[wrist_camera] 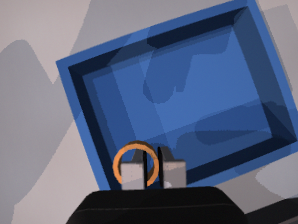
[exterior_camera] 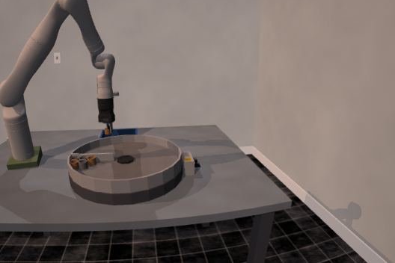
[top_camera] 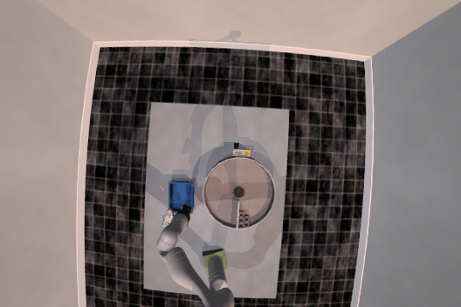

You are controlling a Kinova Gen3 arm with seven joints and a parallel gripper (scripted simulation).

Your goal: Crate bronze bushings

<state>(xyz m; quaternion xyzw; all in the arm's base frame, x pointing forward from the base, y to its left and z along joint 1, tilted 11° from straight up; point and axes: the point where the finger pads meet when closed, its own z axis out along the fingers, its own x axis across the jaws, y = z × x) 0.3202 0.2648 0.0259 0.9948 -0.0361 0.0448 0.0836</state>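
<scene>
Now: the blue crate 60 mm below my hand, 40 mm to the left of it and 30 mm ahead of it. Also, from my hand: round turning table: 290 mm to the right, 150 mm ahead, 30 mm below.
</scene>
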